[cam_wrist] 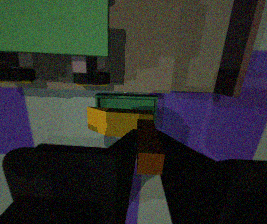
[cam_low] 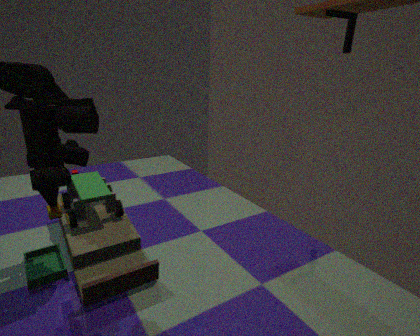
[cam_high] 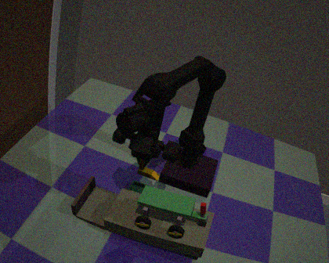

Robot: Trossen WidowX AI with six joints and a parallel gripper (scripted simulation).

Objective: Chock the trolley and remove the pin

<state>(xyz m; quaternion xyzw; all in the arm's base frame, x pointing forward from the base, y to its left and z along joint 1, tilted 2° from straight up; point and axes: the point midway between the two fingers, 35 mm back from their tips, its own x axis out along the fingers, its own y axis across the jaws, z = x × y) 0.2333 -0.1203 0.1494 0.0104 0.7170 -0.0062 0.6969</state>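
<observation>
Right now my gripper tip is 80 mm short of the red-headed stop pin, 220 mm to the right of it and 40 mm above it. Round my gripper tip: yellow chock 20 mm to the left, 10 mm below; raised lip 90 mm ahead, 150 mm to the right, 130 mm below; trolley 100 mm ahead, 110 mm to the left, 50 mm below.
</observation>
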